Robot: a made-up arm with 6 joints.
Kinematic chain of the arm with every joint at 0, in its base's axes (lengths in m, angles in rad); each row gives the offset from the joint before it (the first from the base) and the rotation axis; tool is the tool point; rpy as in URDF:
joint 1: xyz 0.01 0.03 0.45 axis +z
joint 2: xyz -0.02 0.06 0 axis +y
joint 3: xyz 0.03 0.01 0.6 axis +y
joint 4: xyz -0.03 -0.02 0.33 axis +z
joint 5: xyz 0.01 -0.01 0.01 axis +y
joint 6: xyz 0.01 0 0.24 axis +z
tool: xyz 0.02 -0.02 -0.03 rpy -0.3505 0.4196 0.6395
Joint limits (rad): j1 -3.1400..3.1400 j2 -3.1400..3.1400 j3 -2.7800..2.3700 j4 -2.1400..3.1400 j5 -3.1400..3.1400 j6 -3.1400..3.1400
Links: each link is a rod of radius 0.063 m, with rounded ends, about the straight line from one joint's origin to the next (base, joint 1, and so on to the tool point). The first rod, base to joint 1, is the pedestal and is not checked.
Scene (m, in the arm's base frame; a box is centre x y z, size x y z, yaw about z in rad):
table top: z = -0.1
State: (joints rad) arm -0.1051 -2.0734 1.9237 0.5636 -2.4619 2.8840
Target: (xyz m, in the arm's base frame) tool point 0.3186 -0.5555 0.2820
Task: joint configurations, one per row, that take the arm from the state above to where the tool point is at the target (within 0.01 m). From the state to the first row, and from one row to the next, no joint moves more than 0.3 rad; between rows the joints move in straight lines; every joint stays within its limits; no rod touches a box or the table.
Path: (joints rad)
1: 0.1887 -2.0994 1.9514 0.6230 -2.4290 2.8856
2: 0.4825 -2.1254 1.9792 0.6823 -2.3961 2.8871
3: 0.7762 -2.1514 2.0069 0.7417 -2.3632 2.8887
4: 1.0700 -2.1774 2.0346 0.8011 -2.3303 2.8903
5: 1.3638 -2.2034 2.0624 0.8605 -2.2974 2.8919
6: 1.6576 -2.2294 2.0901 0.9198 -2.2645 2.8934
7: 1.9513 -2.2554 2.1178 0.9792 -2.2316 2.8950

